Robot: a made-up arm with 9 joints. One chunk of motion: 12 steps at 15 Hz.
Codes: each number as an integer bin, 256 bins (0 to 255) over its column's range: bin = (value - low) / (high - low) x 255, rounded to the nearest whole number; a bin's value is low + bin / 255 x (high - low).
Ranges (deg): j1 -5..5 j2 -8..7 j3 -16..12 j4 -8..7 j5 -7..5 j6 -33..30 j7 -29..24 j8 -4..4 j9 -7..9
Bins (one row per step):
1: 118 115 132 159 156 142 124 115 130
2: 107 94 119 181 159 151 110 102 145
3: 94 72 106 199 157 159 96 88 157
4: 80 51 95 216 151 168 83 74 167
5: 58 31 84 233 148 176 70 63 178
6: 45 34 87 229 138 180 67 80 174
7: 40 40 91 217 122 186 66 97 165
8: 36 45 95 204 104 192 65 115 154
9: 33 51 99 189 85 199 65 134 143
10: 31 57 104 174 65 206 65 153 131
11: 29 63 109 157 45 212 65 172 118
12: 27 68 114 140 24 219 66 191 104
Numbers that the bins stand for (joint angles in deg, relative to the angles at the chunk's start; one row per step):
1: -0.37 -1.24 -1.51 1.35 0.34 2.08 -3.23 -0.39 1.16
2: -0.80 -2.47 -2.93 2.65 0.48 4.31 -6.14 -0.80 2.10
3: -1.31 -3.76 -4.36 3.71 0.39 6.28 -9.05 -1.24 2.85
4: -1.86 -5.00 -5.57 4.71 0.11 8.51 -11.75 -1.68 3.48
5: -2.73 -6.18 -6.78 5.71 -0.04 10.48 -14.45 -2.02 4.17
6: -3.24 -6.00 -6.45 5.47 -0.51 11.47 -15.07 -1.49 3.92
7: -3.43 -5.65 -6.01 4.76 -1.26 12.95 -15.28 -0.96 3.35
8: -3.59 -5.35 -5.57 4.00 -2.11 14.44 -15.49 -0.39 2.66
9: -3.71 -5.00 -5.13 3.12 -3.00 16.16 -15.49 0.20 1.97
10: -3.78 -4.65 -4.58 2.24 -3.94 17.89 -15.49 0.80 1.22
11: -3.86 -4.29 -4.03 1.24 -4.88 19.38 -15.49 1.40 0.40
12: -3.94 -4.00 -3.48 0.24 -5.87 21.11 -15.28 1.99 -0.47

